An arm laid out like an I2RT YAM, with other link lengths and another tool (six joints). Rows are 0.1 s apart.
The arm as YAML. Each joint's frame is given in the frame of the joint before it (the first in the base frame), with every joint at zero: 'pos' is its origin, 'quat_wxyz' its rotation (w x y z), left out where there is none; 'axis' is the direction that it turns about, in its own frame. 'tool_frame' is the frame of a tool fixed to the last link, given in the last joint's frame.
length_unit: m
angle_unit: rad
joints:
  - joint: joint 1
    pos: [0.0, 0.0, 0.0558]
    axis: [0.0, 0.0, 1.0]
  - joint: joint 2
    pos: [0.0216, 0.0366, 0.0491]
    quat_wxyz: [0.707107, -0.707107, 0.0, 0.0]
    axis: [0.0, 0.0, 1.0]
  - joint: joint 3
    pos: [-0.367, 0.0, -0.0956]
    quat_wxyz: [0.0, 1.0, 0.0, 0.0]
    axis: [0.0, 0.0, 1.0]
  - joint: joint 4
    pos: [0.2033, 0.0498, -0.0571]
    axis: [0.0, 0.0, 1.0]
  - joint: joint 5
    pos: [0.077, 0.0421, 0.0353]
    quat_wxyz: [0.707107, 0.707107, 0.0, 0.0]
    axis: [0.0, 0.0, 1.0]
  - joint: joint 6
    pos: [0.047, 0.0, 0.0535]
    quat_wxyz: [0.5, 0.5, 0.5, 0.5]
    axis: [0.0, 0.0, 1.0]
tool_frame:
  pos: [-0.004, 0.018, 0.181]
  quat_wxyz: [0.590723, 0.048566, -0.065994, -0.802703]
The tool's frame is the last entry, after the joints.
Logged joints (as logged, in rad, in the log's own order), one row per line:
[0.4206 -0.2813 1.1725 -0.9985 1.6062 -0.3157]
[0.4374 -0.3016 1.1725 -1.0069 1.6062 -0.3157]
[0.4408 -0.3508 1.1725 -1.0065 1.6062 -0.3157]
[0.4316 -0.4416 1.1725 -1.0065 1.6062 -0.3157]
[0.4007 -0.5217 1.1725 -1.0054 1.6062 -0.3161]
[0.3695 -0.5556 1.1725 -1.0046 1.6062 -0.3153]
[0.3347 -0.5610 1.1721 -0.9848 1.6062 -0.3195]
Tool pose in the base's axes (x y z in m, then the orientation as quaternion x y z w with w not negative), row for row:
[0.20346 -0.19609 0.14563 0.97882 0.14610 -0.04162 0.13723]
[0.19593 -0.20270 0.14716 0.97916 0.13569 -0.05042 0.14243]
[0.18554 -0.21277 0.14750 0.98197 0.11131 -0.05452 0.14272]
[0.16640 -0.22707 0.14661 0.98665 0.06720 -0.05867 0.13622]
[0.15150 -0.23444 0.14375 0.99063 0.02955 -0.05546 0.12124]
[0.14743 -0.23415 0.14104 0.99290 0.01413 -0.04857 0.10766]
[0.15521 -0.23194 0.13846 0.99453 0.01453 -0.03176 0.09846]
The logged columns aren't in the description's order. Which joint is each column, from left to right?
Columns, left to right: joint 5, joint 1, joint 3, joint 4, joint 2, joint 6.
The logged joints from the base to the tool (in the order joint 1, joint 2, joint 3, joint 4, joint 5, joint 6), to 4 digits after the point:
[-0.2813 1.6062 1.1725 -0.9985 0.4206 -0.3157]
[-0.3016 1.6062 1.1725 -1.0069 0.4374 -0.3157]
[-0.3508 1.6062 1.1725 -1.0065 0.4408 -0.3157]
[-0.4416 1.6062 1.1725 -1.0065 0.4316 -0.3157]
[-0.5217 1.6062 1.1725 -1.0054 0.4007 -0.3161]
[-0.5556 1.6062 1.1725 -1.0046 0.3695 -0.3153]
[-0.5610 1.6062 1.1721 -0.9848 0.3347 -0.3195]

